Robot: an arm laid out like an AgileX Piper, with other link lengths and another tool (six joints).
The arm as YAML. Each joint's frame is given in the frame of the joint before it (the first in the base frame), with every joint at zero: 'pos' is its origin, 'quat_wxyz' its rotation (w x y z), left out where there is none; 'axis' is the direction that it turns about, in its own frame. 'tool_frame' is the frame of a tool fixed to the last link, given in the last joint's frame.
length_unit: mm
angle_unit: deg
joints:
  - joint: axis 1
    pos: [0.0, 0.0, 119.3]
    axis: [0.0, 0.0, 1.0]
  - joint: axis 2
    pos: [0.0, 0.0, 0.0]
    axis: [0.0, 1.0, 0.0]
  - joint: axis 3
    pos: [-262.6, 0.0, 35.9]
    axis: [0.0, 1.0, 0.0]
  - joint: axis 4
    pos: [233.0, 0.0, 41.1]
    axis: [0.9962, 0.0, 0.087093]
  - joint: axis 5
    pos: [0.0, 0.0, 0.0]
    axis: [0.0, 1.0, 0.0]
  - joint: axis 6
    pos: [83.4, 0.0, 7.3]
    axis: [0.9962, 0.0, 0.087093]
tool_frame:
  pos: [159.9, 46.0, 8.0]
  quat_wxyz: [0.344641, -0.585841, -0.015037, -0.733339]
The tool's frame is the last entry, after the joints.
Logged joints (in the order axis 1, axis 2, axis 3, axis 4, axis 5, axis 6), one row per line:
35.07 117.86 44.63 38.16 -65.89 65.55
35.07 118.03 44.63 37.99 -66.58 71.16
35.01 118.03 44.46 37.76 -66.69 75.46
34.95 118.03 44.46 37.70 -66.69 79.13
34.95 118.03 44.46 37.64 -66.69 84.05
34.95 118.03 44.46 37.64 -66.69 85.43
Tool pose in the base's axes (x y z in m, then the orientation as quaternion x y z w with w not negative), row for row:
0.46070 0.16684 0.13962 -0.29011 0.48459 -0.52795 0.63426
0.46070 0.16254 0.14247 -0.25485 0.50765 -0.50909 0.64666
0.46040 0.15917 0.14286 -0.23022 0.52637 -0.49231 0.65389
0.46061 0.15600 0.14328 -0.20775 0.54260 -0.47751 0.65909
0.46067 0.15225 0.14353 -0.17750 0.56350 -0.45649 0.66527
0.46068 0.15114 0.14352 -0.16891 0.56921 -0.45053 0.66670
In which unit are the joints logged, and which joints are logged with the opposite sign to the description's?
The joints are logged in degrees. Opposite sign: axis 3.
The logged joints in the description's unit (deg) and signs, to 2 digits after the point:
35.07 117.86 -44.63 38.16 -65.89 65.55
35.07 118.03 -44.63 37.99 -66.58 71.16
35.01 118.03 -44.46 37.76 -66.69 75.46
34.95 118.03 -44.46 37.70 -66.69 79.13
34.95 118.03 -44.46 37.64 -66.69 84.05
34.95 118.03 -44.46 37.64 -66.69 85.43

